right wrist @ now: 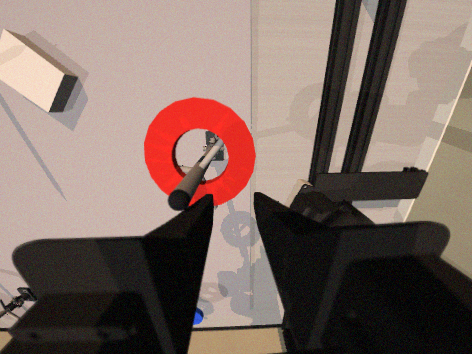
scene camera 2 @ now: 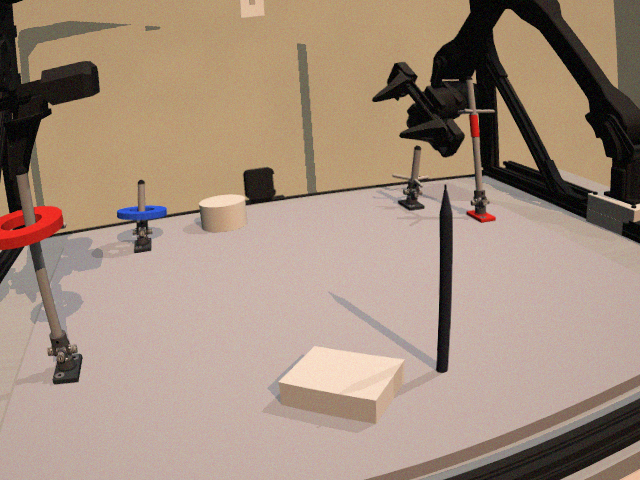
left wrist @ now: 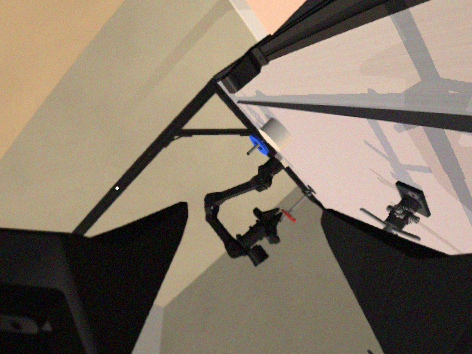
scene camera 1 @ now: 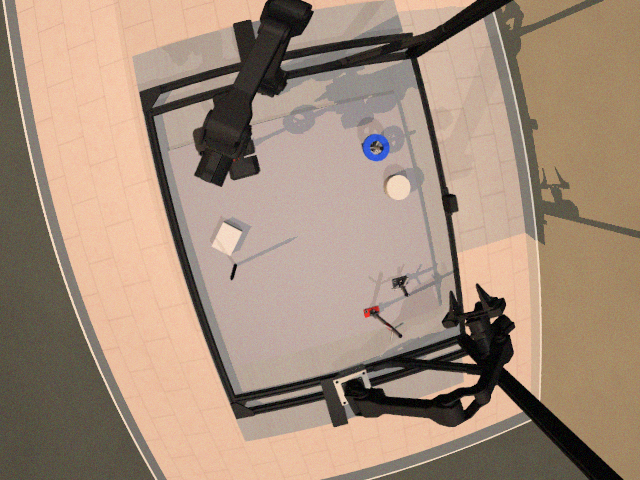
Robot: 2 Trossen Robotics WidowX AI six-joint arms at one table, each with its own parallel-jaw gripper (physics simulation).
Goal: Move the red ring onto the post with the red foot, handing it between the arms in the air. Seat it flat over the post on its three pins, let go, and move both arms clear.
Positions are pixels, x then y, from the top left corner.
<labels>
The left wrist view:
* left gripper: 254,212
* right gripper: 280,210
</labels>
